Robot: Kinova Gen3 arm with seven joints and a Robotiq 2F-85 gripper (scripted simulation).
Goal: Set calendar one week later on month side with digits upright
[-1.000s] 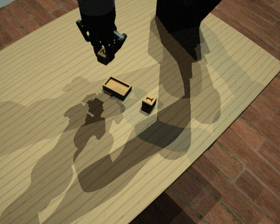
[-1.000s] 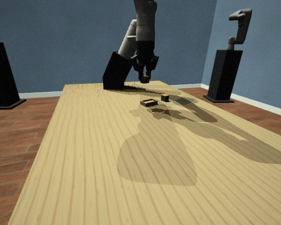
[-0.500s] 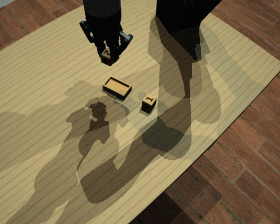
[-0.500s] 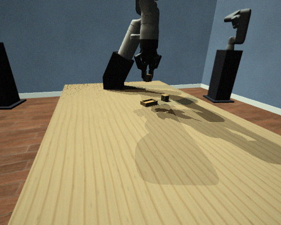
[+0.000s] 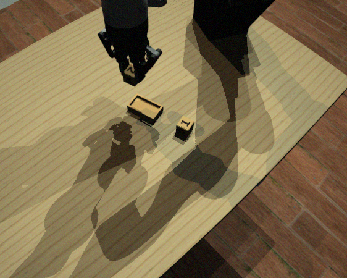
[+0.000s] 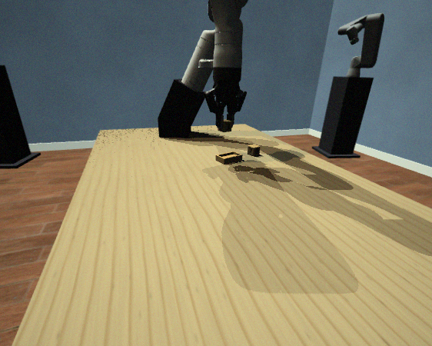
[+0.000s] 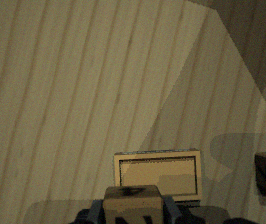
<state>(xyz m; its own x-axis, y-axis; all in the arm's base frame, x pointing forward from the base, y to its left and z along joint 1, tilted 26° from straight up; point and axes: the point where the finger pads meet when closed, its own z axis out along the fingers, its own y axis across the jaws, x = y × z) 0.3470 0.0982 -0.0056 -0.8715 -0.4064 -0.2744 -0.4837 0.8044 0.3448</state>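
My gripper is now 110 mm above the wooden tray, 20 mm to the right of it and 10 mm past it. Also, from my hand: cube (10 mm below).
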